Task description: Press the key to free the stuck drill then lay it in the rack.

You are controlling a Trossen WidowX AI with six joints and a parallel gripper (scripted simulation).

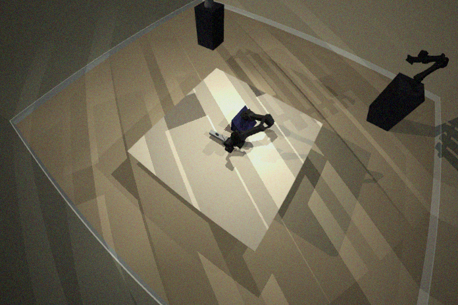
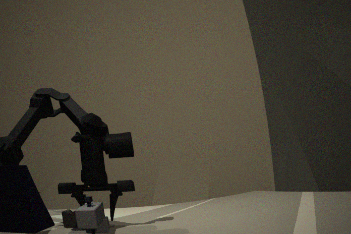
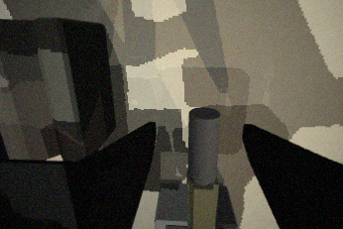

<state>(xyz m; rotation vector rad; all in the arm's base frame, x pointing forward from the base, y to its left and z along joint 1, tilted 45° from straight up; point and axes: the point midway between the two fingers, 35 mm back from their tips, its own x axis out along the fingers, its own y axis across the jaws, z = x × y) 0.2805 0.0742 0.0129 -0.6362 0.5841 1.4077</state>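
Right now my gripper tip is 4 cm to the left of the drill and 3 cm below it. From my gripper tip the other things lie so: blue key 16 cm to the right, 4 cm above; small dark block 8 cm behind, 3 cm to the left, 1 cm above.
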